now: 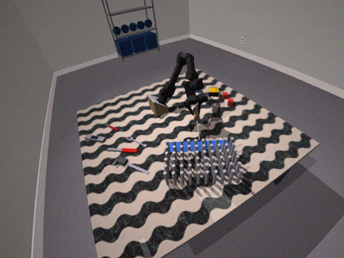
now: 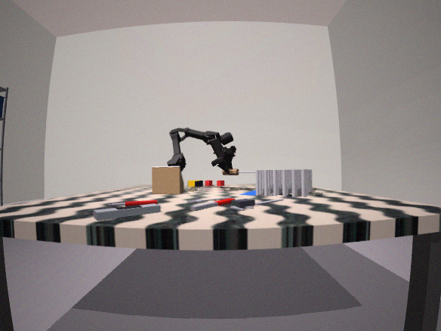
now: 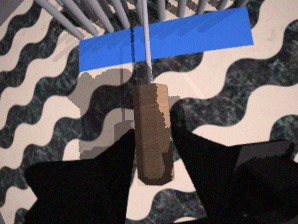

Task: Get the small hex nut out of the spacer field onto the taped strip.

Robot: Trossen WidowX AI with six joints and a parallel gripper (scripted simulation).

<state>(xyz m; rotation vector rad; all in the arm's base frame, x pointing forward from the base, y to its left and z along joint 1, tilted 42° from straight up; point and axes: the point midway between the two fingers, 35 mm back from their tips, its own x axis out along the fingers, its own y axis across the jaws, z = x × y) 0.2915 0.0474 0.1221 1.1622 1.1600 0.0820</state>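
The blue taped strip lies 15 cm ahead of my gripper tip, 9 cm to the right of it and 10 cm below it. From my gripper tip the other things lie so: thin hook tool (9 cm ahead, 5 cm to the right); small wrench (9 cm behind, 40 cm to the right, 10 cm below); yellow block (25 cm behind, 35 cm to the left, 8 cm below).
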